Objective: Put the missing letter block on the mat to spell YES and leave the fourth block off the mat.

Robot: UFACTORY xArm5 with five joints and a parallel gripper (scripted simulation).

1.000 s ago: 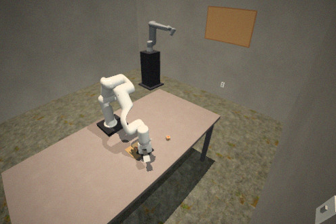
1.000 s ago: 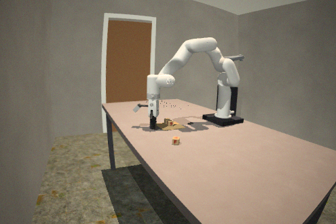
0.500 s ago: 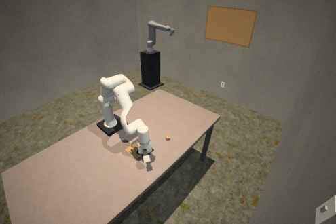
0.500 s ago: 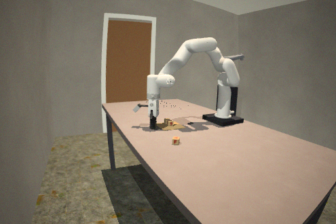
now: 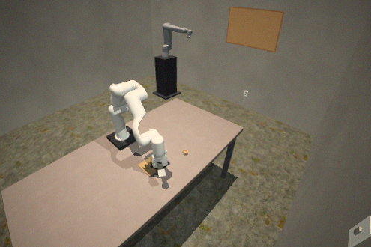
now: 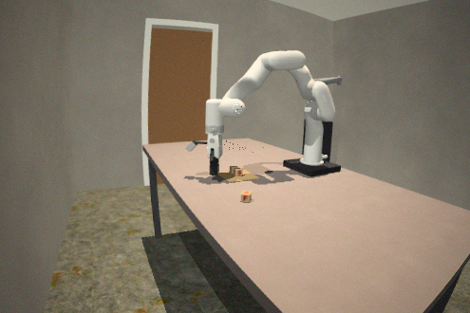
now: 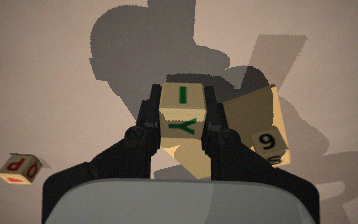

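My hand is 110 mm past the red E block and 20 mm above it. Round my hand: dark S block: 110 mm behind, 50 mm to the right, 20 mm below; tan letter block: 10 mm below; tan mat: 110 mm behind, 40 mm below.
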